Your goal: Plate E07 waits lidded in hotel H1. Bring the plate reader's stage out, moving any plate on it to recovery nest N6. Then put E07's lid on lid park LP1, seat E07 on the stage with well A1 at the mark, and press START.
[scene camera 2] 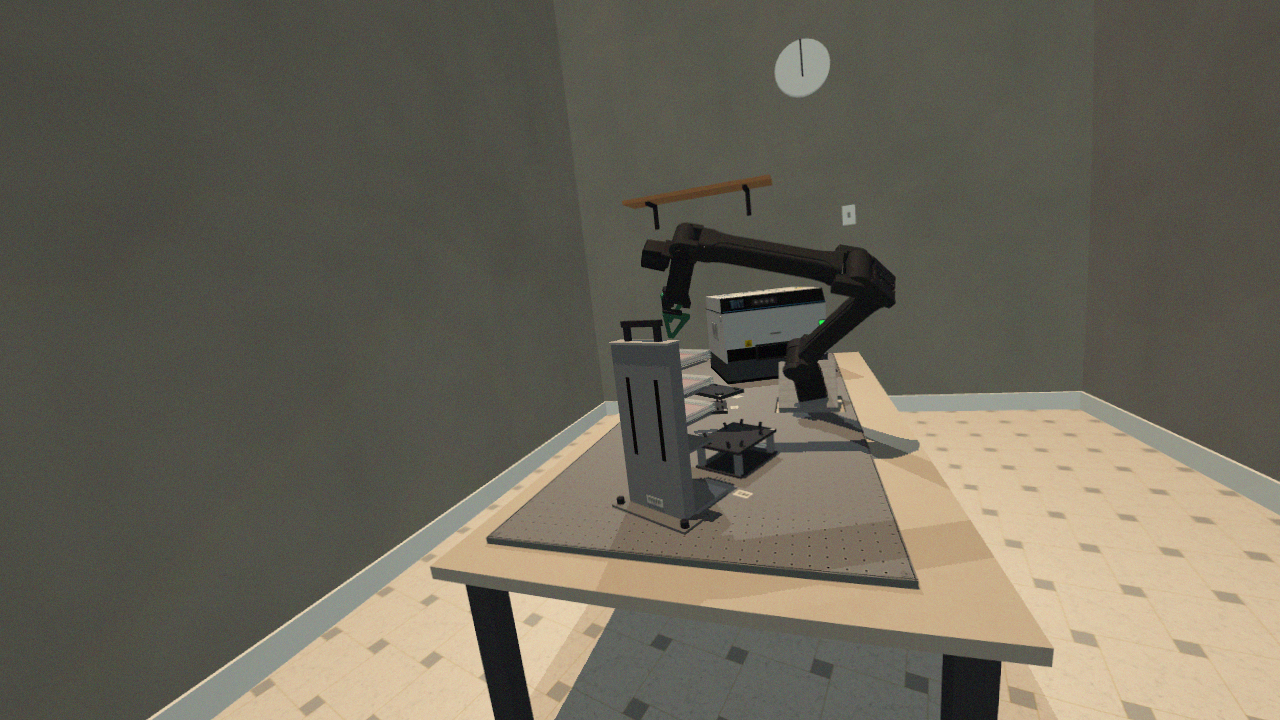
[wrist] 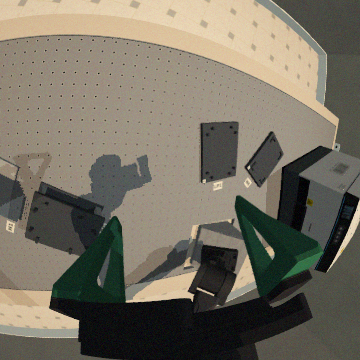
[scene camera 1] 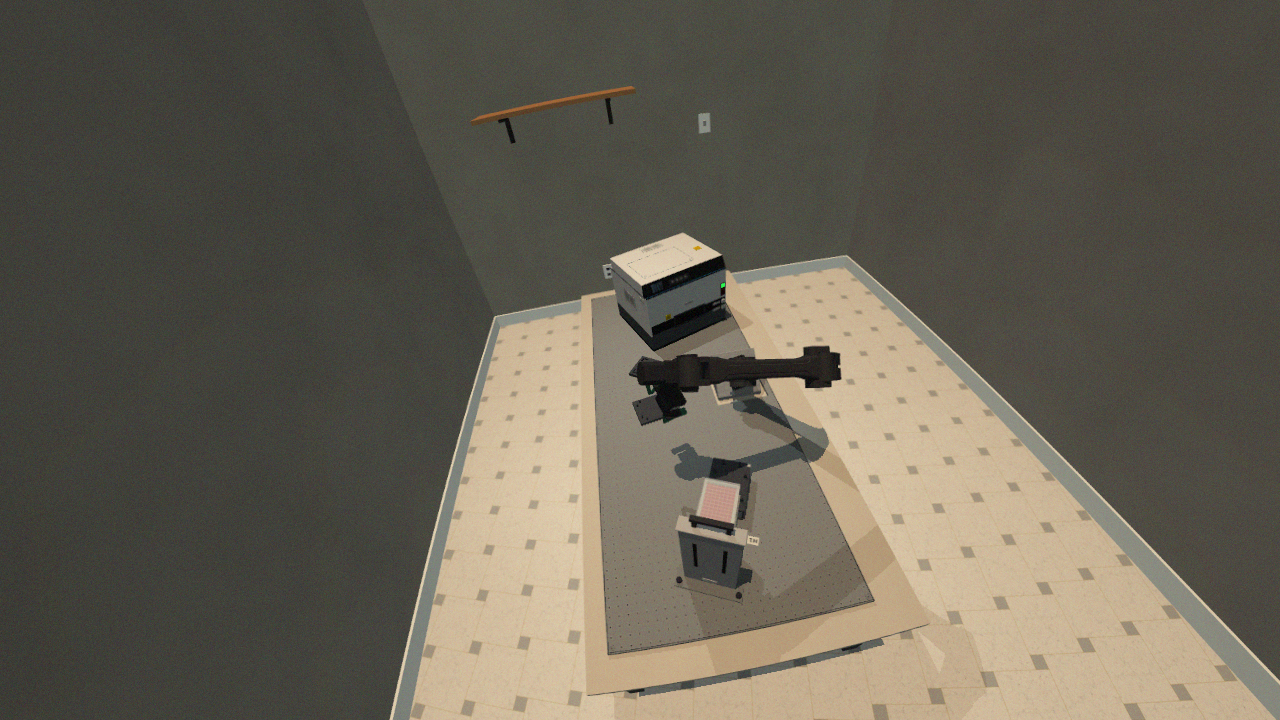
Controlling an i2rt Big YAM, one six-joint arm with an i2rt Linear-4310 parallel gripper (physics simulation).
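Where they show: gripper, between the fingertips: (scene camera 2: 669,330) (wrist: 176,211) (scene camera 1: 657,408); arm's base, origin of its link: (scene camera 2: 809,383) (wrist: 218,257).
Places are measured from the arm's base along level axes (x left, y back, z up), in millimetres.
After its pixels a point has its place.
My gripper (scene camera 1: 666,401) @(x 270, y -371, z 232 mm) (scene camera 2: 675,324) @(x 270, y -371, z 232 mm) (wrist: 176,211) @(x 270, y -371, z 232 mm) is open and empty, its green fingers high above the board. The white plate reader (scene camera 1: 671,291) @(x -351, y -150, z 204 mm) (scene camera 2: 766,326) @(x -362, y -105, z 143 mm) (wrist: 320,205) @(x -341, y -186, z 135 mm) stands at the far end; no stage shows outside it. A green light (scene camera 1: 723,285) @(x -418, y 109, z 130 mm) glows on its front. Hotel H1 (scene camera 1: 711,557) @(x 674, y -356, z 135 mm) (scene camera 2: 651,429) @(x 678, y -349, z 101 mm) stands at the near end, holding pink plates (scene camera 1: 718,501) (scene camera 2: 696,385) on several levels; I cannot tell which is E07. Lid park LP1 (scene camera 1: 650,411) @(x 27, y -366, z -57 mm) (wrist: 219,150) @(x 15, y -342, z -57 mm) is a flat dark pad with no lid. A raised dark nest (scene camera 2: 738,437) @(x 440, y -208, z -7 mm) (wrist: 65,220) @(x 415, y -234, z -7 mm) holds no plate; its name is unreadable.
A second dark pad (wrist: 265,159) @(x -189, y -306, z -55 mm) lies between LP1 and the reader. The arm's base (scene camera 2: 808,386) @(x 60, y -9, z 5 mm) (wrist: 216,265) @(x 54, y -38, z 57 mm) is at the board's side, level with LP1. The hotel's tall back (scene camera 2: 644,358) @(x 679, y -347, z 231 mm) rises to nearly fingertip height in scene camera 2.
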